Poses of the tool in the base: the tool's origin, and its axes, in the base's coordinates. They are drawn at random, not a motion.
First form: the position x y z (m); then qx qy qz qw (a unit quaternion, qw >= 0).
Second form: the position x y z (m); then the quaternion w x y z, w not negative. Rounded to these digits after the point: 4 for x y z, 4 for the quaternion.
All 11 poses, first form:
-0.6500, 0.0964, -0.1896, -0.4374, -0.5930, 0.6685, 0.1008
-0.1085, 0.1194, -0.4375, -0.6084, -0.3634, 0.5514, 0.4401
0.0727, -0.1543, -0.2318, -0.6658, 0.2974, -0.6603, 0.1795
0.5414, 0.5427, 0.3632, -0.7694, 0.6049, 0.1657, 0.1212
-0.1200, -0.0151, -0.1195, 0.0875, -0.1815, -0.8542, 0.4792
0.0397, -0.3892, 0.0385, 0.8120, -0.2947, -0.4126, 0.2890
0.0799, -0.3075, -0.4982, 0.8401, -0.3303, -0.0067, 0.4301
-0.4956, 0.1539, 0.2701, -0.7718, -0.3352, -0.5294, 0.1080
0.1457, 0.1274, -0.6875, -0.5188, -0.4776, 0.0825, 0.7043
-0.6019, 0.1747, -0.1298, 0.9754, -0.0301, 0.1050, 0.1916
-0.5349, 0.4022, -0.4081, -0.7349, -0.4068, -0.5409, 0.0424
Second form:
-0.6500, 0.0964, -0.1896, 0.1008, -0.4374, -0.5930, 0.6685
-0.1085, 0.1194, -0.4375, 0.4401, -0.6084, -0.3634, 0.5514
0.0727, -0.1543, -0.2318, 0.1795, -0.6658, 0.2974, -0.6603
0.5414, 0.5427, 0.3632, 0.1212, -0.7694, 0.6049, 0.1657
-0.1200, -0.0151, -0.1195, 0.4792, 0.0875, -0.1815, -0.8542
0.0397, -0.3892, 0.0385, 0.2890, 0.8120, -0.2947, -0.4126
0.0799, -0.3075, -0.4982, 0.4301, 0.8401, -0.3303, -0.0067
-0.4956, 0.1539, 0.2701, 0.1080, -0.7718, -0.3352, -0.5294
0.1457, 0.1274, -0.6875, 0.7043, -0.5188, -0.4776, 0.0825
-0.6019, 0.1747, -0.1298, 0.1916, 0.9754, -0.0301, 0.1050
-0.5349, 0.4022, -0.4081, 0.0424, -0.7349, -0.4068, -0.5409

